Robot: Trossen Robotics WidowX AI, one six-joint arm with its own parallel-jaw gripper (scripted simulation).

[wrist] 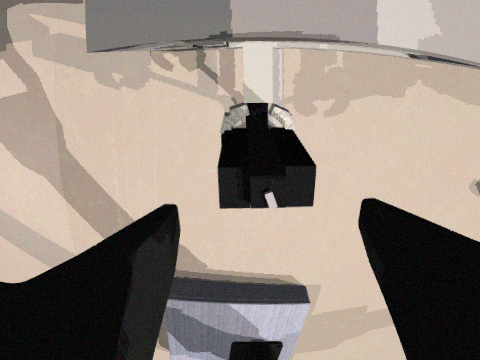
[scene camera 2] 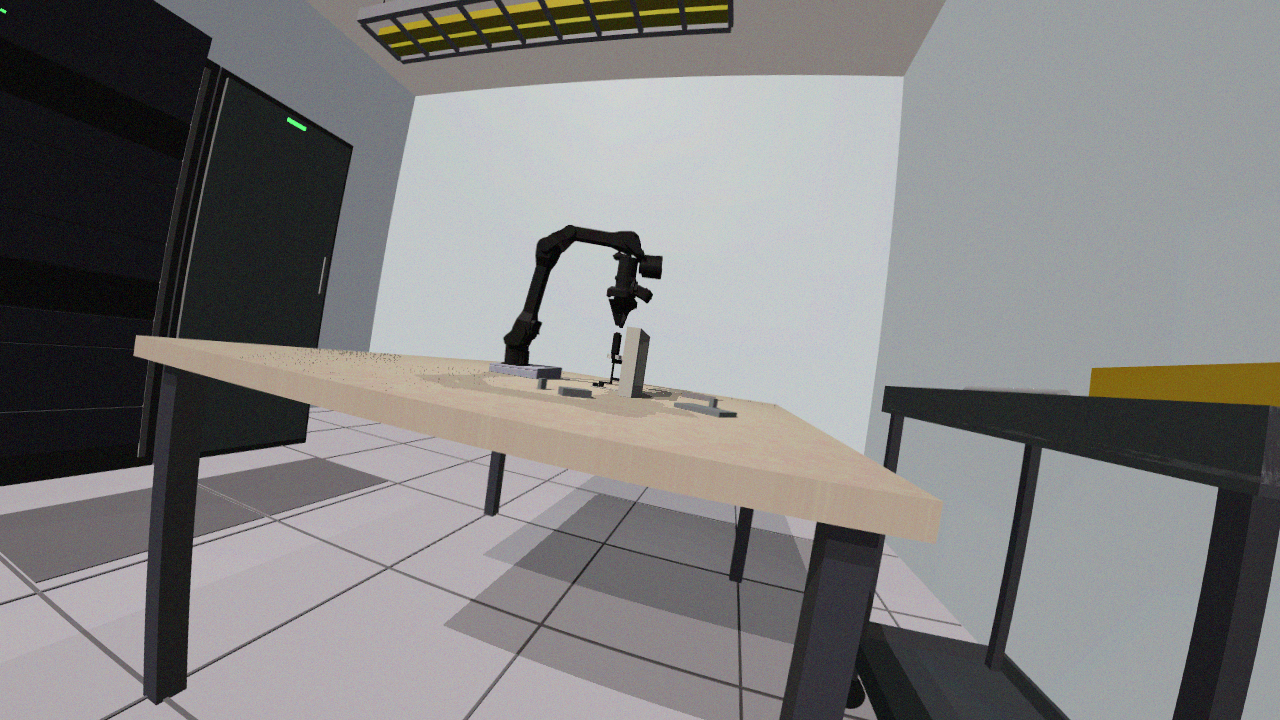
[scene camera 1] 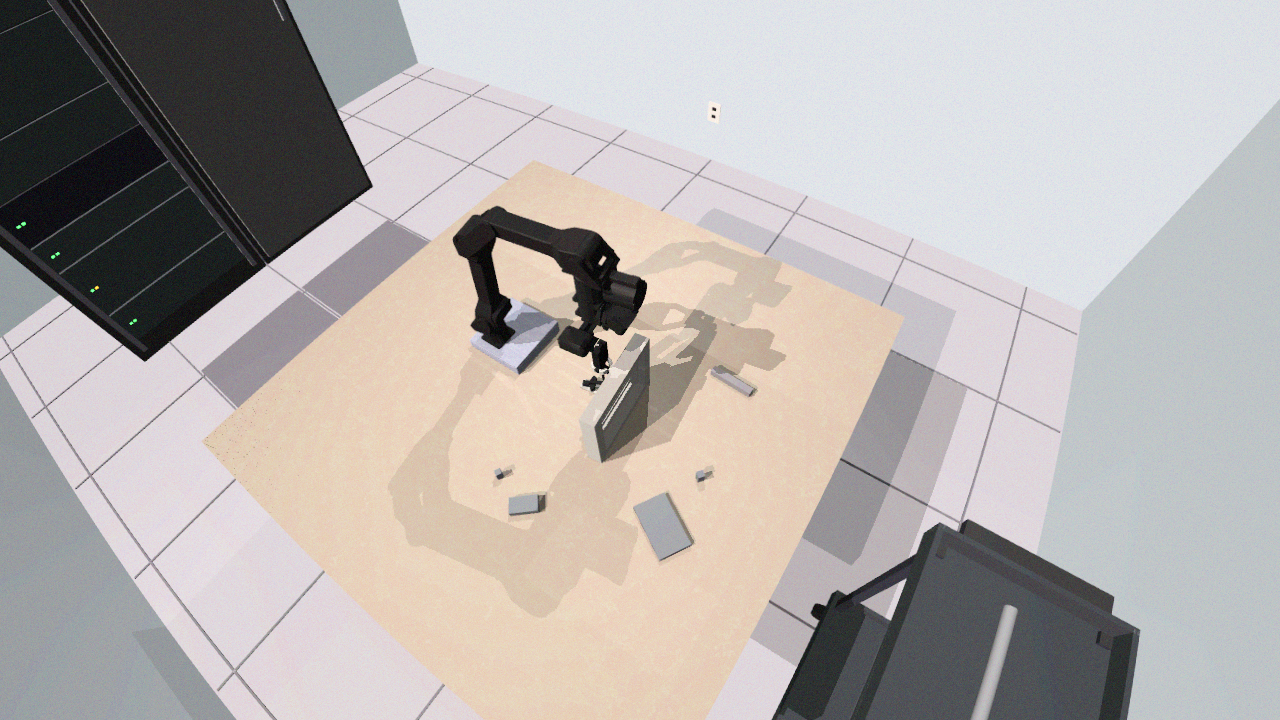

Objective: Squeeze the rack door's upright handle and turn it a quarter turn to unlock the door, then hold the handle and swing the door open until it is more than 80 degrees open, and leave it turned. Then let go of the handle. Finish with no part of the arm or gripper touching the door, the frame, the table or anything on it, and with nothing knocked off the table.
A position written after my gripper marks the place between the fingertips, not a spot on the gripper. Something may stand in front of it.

My gripper (scene camera 1: 598, 340) is open and holds nothing. I also see a rack door (scene camera 1: 629, 384) and a flat plate (scene camera 1: 657, 516).
My gripper is seen too in the wrist view (wrist: 271, 215) and in scene camera 2 (scene camera 2: 619, 326). The rack door also shows in the wrist view (wrist: 257, 54).
